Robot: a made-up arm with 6 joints. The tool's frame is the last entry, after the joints.
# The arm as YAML. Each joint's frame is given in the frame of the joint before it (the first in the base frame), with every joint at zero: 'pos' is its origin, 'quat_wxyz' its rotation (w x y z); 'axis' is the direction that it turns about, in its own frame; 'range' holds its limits. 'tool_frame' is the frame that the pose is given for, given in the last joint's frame.
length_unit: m
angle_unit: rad
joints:
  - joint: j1
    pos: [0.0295, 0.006, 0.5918]
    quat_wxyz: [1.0, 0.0, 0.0, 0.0]
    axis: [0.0, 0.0, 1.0]
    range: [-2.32, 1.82]
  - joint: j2
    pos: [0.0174, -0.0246, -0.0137]
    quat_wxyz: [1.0, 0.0, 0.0, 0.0]
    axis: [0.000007, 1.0, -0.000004]
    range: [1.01, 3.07]
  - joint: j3
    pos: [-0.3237, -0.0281, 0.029]
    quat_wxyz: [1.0, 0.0, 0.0, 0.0]
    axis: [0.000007, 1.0, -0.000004]
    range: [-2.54, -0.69]
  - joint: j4
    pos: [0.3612, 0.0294, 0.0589]
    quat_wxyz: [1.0, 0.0, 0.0, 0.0]
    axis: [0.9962, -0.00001, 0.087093]
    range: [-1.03, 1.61]
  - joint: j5
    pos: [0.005, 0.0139, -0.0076]
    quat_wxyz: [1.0, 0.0, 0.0, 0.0]
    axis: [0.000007, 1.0, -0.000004]
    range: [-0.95, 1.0]
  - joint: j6
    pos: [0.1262, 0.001, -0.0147]
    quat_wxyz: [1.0, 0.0, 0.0, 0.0]
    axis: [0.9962, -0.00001, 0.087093]
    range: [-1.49, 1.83]
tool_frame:
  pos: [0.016, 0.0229, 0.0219]
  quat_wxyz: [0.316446, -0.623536, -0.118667, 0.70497]
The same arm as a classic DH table. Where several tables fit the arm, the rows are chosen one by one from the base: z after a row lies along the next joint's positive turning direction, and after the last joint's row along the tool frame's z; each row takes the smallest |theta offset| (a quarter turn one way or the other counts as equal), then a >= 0, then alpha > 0; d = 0 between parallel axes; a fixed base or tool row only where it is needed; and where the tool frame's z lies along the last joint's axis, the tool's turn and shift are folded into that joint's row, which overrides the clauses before.
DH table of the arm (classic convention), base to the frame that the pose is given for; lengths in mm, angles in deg. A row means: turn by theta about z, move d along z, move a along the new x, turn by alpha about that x. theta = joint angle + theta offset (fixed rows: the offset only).
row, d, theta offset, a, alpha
base (fixed), 0.0, 11.50, 30.1, 0.00
j1, 578.1, -11.50, 17.4, -90.00
j2, 0.0, 5.12, -325.0, 0.00
j3, -23.3, 79.88, -27.2, 90.00
j4, 369.3, 0.00, 8.0, -90.00
j5, 14.9, 0.00, 25.6, 90.00
j6, 221.4, 50.59, 4.7, -159.02
tool (fixed), 84.7, 14.90, 0.0, 0.00
Joint limits (deg, base to tool): -132.93..104.28 57.87..175.90 -145.53..-39.53 -59.01..92.25 -54.43..57.30 -85.37..104.85

